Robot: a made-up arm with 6 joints. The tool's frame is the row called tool. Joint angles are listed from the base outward. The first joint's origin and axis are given. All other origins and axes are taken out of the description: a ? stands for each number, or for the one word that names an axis. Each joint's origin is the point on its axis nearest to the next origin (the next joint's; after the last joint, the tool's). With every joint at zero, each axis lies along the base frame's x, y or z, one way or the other. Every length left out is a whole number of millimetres.
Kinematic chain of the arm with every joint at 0, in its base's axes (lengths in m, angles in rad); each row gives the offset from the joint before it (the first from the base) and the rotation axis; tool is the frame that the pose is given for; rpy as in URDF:
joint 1: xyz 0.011 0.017 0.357 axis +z
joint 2: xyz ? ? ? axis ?
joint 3: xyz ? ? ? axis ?
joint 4: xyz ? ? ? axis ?
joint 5: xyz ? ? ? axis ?
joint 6: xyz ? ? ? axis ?
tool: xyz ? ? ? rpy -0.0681 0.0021 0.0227
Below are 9 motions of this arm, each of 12 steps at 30 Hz.
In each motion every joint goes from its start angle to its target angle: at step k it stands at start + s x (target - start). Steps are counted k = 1, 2, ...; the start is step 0. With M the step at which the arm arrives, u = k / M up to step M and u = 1 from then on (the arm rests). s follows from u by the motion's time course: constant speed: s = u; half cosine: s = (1 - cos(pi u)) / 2; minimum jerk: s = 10 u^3 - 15 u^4 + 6 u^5.
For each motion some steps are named. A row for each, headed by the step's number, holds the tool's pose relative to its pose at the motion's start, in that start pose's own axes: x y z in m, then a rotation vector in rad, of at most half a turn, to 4 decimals.
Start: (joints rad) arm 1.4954 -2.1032 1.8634 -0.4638 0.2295 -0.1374
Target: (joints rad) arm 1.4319 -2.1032 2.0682 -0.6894 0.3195 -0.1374
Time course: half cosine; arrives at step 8
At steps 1, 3, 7, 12:
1: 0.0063 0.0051 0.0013 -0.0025 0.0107 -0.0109
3: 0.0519 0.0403 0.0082 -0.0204 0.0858 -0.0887
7: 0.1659 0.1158 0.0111 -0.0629 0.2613 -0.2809
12: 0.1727 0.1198 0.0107 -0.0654 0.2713 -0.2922

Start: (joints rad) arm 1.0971 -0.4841 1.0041 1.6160 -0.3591 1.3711
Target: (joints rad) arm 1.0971 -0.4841 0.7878 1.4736 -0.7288 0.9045
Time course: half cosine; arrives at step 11
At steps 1, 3, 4, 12:
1: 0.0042 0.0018 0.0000 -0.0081 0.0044 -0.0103
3: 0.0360 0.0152 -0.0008 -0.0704 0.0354 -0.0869
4: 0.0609 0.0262 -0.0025 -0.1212 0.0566 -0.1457
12: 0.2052 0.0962 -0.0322 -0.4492 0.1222 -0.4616

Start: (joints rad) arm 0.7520 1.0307 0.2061 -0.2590 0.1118 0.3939
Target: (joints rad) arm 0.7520 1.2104 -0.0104 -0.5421 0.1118 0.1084
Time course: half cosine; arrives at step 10
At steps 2, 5, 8, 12:
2: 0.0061 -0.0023 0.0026 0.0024 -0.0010 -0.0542
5: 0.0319 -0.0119 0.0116 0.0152 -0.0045 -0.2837
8: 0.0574 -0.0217 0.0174 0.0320 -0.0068 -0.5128
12: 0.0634 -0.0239 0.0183 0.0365 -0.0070 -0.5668

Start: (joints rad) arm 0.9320 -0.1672 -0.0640 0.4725 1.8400 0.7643
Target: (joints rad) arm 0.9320 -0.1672 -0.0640 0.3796 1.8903 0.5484
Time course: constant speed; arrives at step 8
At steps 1, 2, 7, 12:
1: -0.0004 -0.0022 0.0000 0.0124 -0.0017 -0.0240
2: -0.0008 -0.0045 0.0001 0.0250 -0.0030 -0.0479
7: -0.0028 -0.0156 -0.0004 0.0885 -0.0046 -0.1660
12: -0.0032 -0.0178 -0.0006 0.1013 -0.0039 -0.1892

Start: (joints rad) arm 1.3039 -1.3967 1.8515 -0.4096 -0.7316 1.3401
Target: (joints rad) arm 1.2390 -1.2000 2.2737 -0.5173 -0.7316 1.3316
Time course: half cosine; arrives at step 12
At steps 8, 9, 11, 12:
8: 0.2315 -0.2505 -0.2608 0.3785 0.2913 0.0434
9: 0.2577 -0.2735 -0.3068 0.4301 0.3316 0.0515
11: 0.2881 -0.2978 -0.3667 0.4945 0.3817 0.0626
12: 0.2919 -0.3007 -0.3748 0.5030 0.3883 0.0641

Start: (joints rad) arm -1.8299 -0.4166 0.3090 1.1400 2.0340 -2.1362
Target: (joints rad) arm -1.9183 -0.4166 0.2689 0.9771 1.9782 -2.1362
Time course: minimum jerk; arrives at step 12
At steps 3, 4, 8, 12:
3: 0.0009 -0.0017 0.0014 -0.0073 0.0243 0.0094
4: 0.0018 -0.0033 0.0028 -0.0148 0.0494 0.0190
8: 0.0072 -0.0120 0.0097 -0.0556 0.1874 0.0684
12: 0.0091 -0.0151 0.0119 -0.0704 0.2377 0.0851

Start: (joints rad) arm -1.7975 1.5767 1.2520 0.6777 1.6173 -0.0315
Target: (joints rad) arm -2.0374 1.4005 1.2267 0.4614 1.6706 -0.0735
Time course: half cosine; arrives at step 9
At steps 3, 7, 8, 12:
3: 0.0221 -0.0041 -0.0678 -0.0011 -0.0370 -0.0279
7: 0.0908 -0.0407 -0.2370 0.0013 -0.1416 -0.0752
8: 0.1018 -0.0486 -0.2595 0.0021 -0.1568 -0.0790
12: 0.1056 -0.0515 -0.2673 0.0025 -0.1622 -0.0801

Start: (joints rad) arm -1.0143 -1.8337 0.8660 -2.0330 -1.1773 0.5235
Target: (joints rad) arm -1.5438 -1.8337 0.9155 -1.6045 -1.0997 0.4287
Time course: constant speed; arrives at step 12
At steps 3, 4, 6, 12:
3: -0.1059 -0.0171 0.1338 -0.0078 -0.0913 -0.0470
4: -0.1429 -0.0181 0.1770 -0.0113 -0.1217 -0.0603
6: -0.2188 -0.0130 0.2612 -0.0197 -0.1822 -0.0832
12: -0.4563 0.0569 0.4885 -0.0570 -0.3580 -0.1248

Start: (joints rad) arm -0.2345 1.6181 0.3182 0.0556 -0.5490 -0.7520
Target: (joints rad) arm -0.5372 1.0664 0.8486 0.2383 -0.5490 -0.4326
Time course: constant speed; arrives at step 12
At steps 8, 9, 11, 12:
8: 0.0202 -0.3737 -0.0214 0.2317 0.1030 0.2866
9: 0.0210 -0.4185 -0.0335 0.2634 0.1111 0.3216
11: 0.0211 -0.5056 -0.0635 0.3283 0.1238 0.3908
12: 0.0204 -0.5477 -0.0813 0.3614 0.1285 0.4249

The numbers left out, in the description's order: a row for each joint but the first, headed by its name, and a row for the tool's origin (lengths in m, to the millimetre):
joint 2: xyz -0.004 0.043 0.000, axis +y
joint 3: xyz 0.000 0.000 0.559, axis +y
joint 4: xyz 0.002 0.000 0.805, axis +z
joint 5: xyz -0.019 0.020 0.000, axis +y
joint 6: xyz 0.014 0.000 0.176, axis +z
tool: xyz 0.012 0.003 0.000

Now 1 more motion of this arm.
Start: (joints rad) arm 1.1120 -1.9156 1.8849 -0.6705 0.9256 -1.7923
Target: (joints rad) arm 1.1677 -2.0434 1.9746 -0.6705 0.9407 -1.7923
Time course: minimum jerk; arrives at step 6
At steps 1, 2, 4, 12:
1: 0.0005 0.0023 -0.0010 0.0007 -0.0011 0.0018
2: 0.0028 0.0135 -0.0058 0.0040 -0.0062 0.0108
4: 0.0092 0.0513 -0.0200 0.0147 -0.0235 0.0410
12: 0.0109 0.0650 -0.0245 0.0184 -0.0298 0.0520

